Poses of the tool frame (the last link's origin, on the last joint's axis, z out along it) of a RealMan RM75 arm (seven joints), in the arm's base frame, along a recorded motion.
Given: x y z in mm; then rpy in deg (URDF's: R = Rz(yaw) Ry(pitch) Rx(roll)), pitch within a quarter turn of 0, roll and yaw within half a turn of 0.
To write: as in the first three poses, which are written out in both.
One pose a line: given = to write
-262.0 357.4 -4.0 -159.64 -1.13 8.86 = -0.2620 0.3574 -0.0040 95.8 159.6 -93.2
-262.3 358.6 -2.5 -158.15 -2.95 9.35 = -0.2623 0.3586 -0.0025 92.0 158.0 -97.9
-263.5 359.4 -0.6 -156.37 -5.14 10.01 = -0.2635 0.3594 -0.0006 88.4 155.8 -102.6
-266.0 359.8 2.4 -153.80 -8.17 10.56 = -0.2660 0.3598 0.0024 84.5 152.6 -108.0
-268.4 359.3 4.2 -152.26 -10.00 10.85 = -0.2684 0.3593 0.0042 82.6 150.6 -110.7
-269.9 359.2 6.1 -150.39 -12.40 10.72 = -0.2699 0.3592 0.0061 80.0 148.1 -114.0
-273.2 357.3 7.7 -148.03 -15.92 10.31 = -0.2732 0.3573 0.0077 76.6 144.7 -118.3
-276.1 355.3 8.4 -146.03 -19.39 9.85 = -0.2761 0.3553 0.0084 73.6 141.5 -122.2
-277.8 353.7 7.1 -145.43 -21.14 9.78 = -0.2778 0.3537 0.0071 72.2 140.2 -124.3
